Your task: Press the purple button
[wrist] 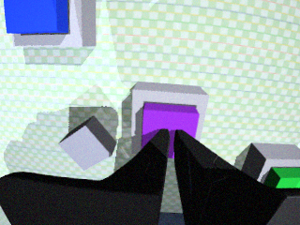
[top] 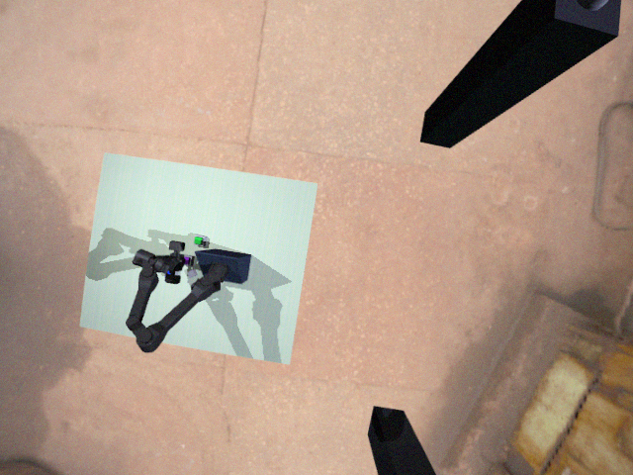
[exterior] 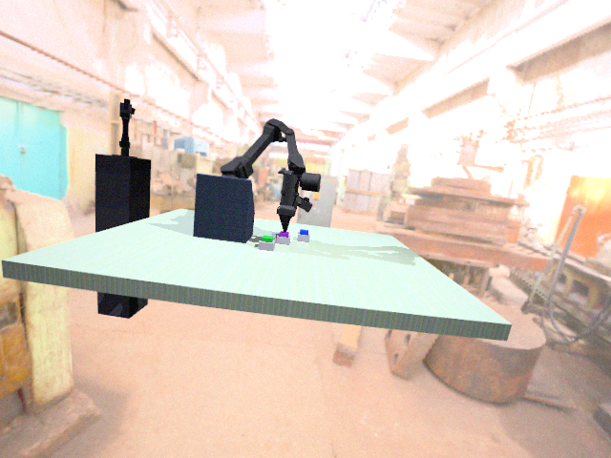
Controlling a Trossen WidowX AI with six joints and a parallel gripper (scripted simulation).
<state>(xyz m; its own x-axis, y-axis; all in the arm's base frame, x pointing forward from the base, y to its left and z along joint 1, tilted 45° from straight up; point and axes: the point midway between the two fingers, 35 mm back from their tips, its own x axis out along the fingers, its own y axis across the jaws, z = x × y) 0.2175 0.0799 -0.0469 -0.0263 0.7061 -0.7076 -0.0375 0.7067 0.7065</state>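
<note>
Right now the purple button is 10 mm below my gripper tip. The rest, counted from my gripper tip: blue button: 70 mm ahead, 80 mm to the left, 10 mm below; then green button: 50 mm behind, 110 mm to the right, 10 mm below.
</note>
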